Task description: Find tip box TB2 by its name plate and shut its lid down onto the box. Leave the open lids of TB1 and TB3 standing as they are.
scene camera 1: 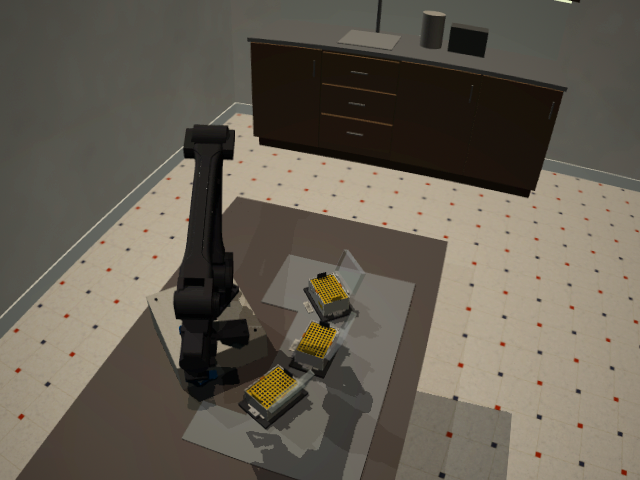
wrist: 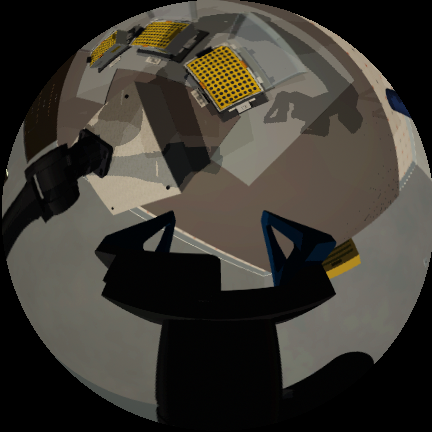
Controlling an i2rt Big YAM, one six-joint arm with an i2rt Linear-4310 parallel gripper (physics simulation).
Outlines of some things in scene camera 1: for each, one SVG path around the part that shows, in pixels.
A yellow tip rack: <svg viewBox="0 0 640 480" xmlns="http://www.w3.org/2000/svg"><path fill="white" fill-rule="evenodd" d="M312 322L297 350L323 359L330 342L336 334L336 330L330 328L330 323L320 321L320 324Z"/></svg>
